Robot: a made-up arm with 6 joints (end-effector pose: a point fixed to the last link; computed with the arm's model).
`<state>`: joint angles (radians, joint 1 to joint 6).
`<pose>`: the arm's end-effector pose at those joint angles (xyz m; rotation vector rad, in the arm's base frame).
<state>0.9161 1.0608 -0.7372 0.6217 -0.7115 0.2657</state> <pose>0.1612 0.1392 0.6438 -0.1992 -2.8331 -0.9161</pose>
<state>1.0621 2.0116 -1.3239 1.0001 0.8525 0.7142</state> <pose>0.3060 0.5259 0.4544 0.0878 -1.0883 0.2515</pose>
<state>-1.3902 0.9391 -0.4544 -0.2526 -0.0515 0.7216</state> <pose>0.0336 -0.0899 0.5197 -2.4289 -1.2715 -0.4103</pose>
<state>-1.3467 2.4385 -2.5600 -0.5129 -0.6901 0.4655</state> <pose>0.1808 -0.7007 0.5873 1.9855 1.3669 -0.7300</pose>
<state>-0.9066 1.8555 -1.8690 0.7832 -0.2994 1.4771</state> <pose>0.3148 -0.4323 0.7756 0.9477 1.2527 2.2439</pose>
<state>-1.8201 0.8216 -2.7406 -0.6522 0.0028 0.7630</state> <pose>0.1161 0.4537 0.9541 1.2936 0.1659 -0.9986</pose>
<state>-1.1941 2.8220 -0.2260 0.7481 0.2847 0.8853</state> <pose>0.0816 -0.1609 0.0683 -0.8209 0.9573 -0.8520</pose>
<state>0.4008 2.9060 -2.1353 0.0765 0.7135 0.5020</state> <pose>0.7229 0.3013 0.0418 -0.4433 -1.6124 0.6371</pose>
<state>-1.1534 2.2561 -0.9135 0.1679 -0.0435 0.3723</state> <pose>0.2075 -0.4208 0.2163 -1.6077 -0.9239 -0.4903</pose>
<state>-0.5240 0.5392 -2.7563 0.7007 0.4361 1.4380</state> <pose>-0.5640 0.3328 0.7814 -0.7256 2.0070 0.9594</pose>
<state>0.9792 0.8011 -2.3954 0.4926 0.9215 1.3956</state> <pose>-0.1562 -0.2696 0.9938 1.2909 -1.8613 -1.1661</pose>
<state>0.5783 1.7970 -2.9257 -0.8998 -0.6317 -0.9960</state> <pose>0.2816 0.1201 1.0336 1.2594 0.3166 -0.4061</pose>
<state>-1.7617 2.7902 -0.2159 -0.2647 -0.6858 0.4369</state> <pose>-0.0223 -0.1739 0.1010 -1.1740 -0.5544 -0.9328</pose>
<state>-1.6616 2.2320 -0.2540 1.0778 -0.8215 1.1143</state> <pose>-0.0639 -0.2710 0.2322 -2.4587 1.1151 -1.4815</pose>
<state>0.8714 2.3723 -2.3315 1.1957 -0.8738 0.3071</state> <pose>0.5390 0.5380 0.5992 -0.4722 -2.1821 -1.7176</pose>
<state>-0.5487 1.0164 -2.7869 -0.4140 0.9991 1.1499</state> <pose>-0.2313 0.1375 1.0358 1.3347 1.6991 0.9861</pose>
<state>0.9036 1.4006 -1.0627 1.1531 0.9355 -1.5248</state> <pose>0.2244 0.2609 0.6077 -1.5670 2.3803 -0.9230</pose>
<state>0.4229 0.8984 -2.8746 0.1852 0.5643 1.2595</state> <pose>-0.3738 -0.1776 0.9688 -0.7763 1.9736 1.5769</pose>
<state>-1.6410 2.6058 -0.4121 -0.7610 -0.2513 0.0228</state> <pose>-0.0267 -0.2190 0.1081 -0.6860 -1.2711 -0.1768</pose>
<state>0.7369 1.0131 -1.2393 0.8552 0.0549 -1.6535</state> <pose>0.1717 0.0853 0.7740 0.2429 2.1193 -0.7897</pose>
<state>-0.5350 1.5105 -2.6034 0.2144 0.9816 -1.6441</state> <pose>0.1666 -0.1288 1.0186 1.1757 1.2250 -2.1494</pose>
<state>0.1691 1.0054 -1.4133 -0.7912 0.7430 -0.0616</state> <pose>0.1609 -0.0297 0.8030 1.4144 2.2378 -1.5348</pose>
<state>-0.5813 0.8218 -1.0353 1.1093 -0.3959 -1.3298</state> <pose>0.0564 -0.0568 0.7375 2.2197 1.6587 -0.5621</pose>
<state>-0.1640 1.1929 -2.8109 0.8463 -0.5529 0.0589</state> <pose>-0.1953 0.0223 1.0476 0.2043 1.0671 1.1680</pose>
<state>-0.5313 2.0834 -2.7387 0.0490 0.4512 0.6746</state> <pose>0.5009 -0.2719 0.8702 1.6667 2.4173 0.6346</pose>
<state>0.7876 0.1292 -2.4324 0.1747 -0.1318 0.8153</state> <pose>-0.4964 -0.5298 0.5724 -0.7631 0.7665 1.6344</pose>
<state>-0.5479 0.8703 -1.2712 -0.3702 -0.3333 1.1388</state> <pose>0.0534 -0.0052 0.8293 1.1700 2.1694 0.6027</pose>
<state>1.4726 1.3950 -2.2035 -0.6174 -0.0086 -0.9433</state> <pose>0.1189 0.2171 0.9971 0.3804 1.4159 -0.1988</pose>
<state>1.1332 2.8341 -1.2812 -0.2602 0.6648 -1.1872</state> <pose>0.2980 0.4213 -0.0374 -1.9981 0.4151 -2.3724</pose>
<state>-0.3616 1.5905 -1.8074 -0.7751 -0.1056 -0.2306</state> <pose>0.4040 -0.1764 0.8083 1.4071 1.6218 -1.5096</pose>
